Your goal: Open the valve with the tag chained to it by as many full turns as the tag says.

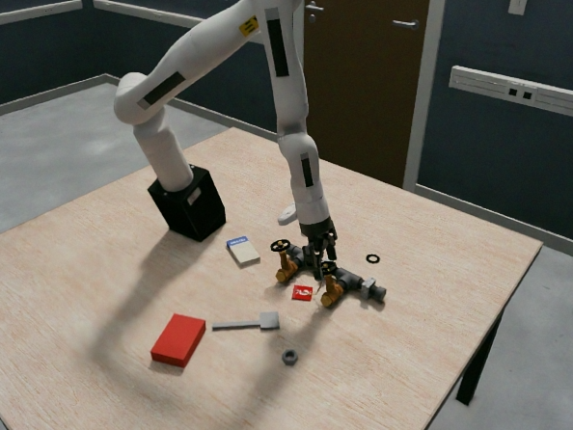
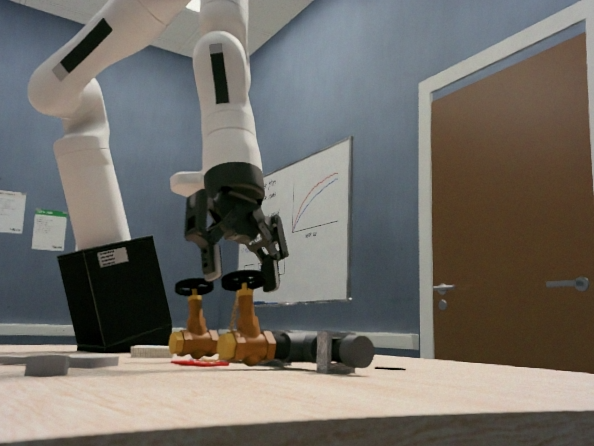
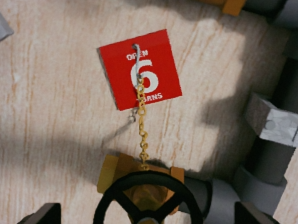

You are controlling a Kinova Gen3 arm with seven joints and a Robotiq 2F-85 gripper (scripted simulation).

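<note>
Right now the red tag is 6 cm behind my hand, 3 cm to the right of it and 10 cm below it. Also, from my hand: red block 13 cm behind, 35 cm to the right, 8 cm below; white card box 29 cm behind, 3 cm to the right, 9 cm below; grey t-shaped tool 6 cm behind, 19 cm to the right, 9 cm below.
</note>
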